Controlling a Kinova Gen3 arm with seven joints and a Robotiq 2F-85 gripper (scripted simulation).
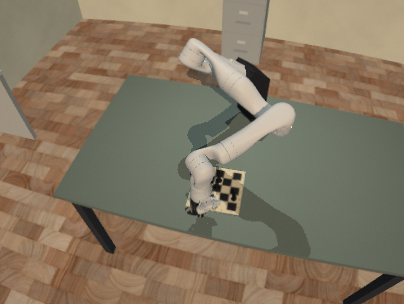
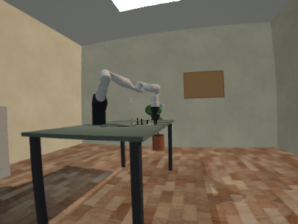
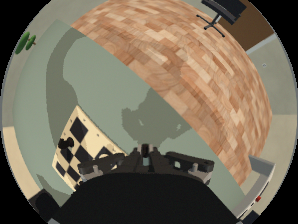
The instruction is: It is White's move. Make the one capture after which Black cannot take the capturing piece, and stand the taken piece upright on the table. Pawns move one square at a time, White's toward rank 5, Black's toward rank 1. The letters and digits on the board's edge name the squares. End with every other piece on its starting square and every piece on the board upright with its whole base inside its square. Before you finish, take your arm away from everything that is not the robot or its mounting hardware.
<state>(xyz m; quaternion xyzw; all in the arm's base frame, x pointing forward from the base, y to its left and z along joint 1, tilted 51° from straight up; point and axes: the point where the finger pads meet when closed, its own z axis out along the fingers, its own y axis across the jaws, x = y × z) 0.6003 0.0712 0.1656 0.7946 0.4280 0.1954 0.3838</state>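
The black piece is 1 cm below my hand. Round my hand: white chess piece 21 cm behind, 4 cm to the right, 1 cm above; chessboard 14 cm behind, 4 cm to the left, 2 cm below; white piece 7 cm behind, 4 cm to the left, 1 cm above.
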